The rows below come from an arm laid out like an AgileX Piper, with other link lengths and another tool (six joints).
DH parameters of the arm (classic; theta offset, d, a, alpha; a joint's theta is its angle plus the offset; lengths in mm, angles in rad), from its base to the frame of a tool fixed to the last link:
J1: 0 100.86 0 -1.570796
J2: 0.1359 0 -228.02 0
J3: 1.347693 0 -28.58 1.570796
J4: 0 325.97 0 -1.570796
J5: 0 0 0 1.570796
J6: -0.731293 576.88 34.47 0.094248
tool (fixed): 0 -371.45 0 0
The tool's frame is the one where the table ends.
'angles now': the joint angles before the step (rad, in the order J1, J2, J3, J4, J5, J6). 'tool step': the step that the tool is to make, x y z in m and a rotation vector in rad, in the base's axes. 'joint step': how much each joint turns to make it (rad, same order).
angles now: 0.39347, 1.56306, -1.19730, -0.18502, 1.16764, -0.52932
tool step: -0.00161, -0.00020, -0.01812, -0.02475, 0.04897, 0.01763
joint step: 0.00453, 0.05495, 0.00002, -0.00299, -0.00233, -0.01203
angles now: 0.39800, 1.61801, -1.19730, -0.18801, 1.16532, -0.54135
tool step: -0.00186, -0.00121, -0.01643, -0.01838, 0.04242, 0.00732
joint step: -0.00019, 0.04930, 0.00001, -0.00045, -0.00431, -0.00671
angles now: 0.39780, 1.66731, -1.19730, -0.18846, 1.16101, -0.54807
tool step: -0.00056, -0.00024, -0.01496, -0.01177, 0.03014, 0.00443
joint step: 0.00000, 0.04547, -0.00198, 0.00000, -0.01177, -0.00244
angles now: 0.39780, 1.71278, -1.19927, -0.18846, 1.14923, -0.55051
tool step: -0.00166, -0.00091, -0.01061, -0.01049, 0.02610, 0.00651
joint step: 0.00000, 0.03168, 0.00000, 0.00000, -0.00462, -0.00581
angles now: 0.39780, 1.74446, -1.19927, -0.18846, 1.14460, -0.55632
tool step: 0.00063, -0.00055, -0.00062, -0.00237, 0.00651, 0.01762
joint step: 0.00000, 0.00412, -0.00205, 0.00000, 0.00177, -0.01820
